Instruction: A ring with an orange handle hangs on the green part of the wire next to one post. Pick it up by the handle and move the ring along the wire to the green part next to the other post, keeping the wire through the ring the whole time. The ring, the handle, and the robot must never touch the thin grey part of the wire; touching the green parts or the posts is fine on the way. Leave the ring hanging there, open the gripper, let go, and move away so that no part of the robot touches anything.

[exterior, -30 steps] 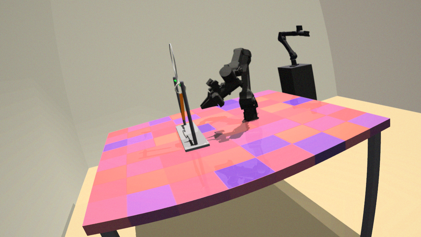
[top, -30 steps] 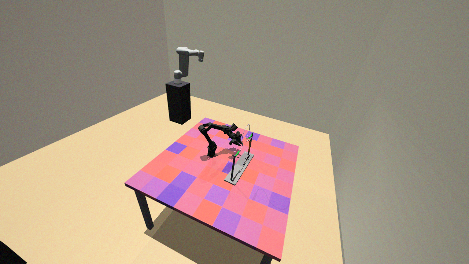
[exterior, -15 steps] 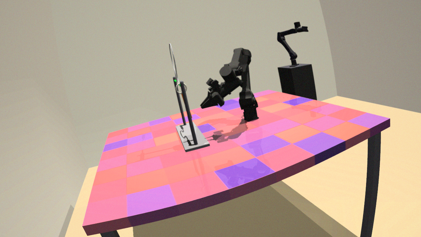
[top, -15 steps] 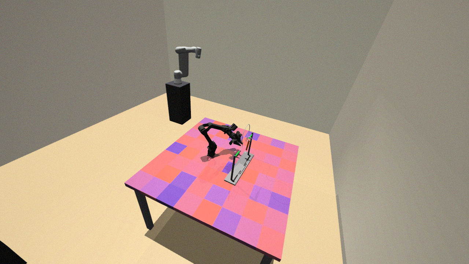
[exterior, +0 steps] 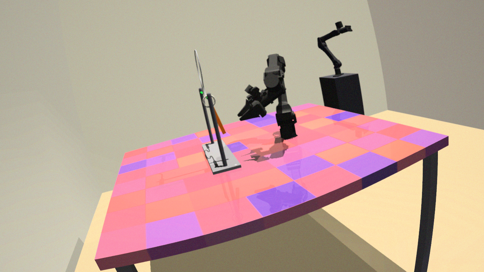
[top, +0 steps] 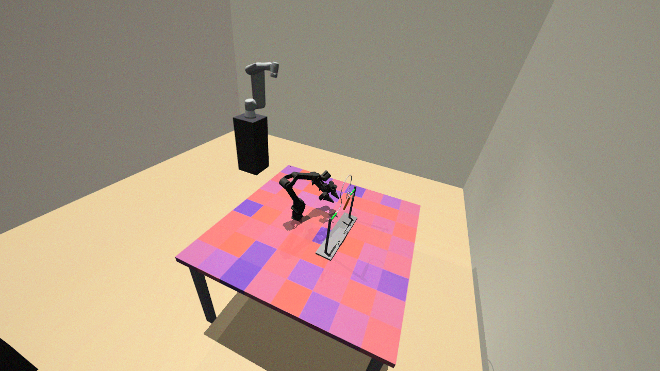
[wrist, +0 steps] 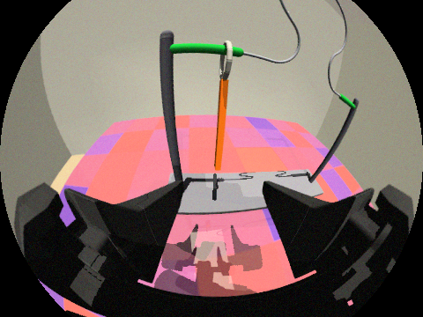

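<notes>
Right now my gripper tip is 90 mm short of the ring with orange handle, 10 mm to the left of it and 50 mm below it.
</notes>
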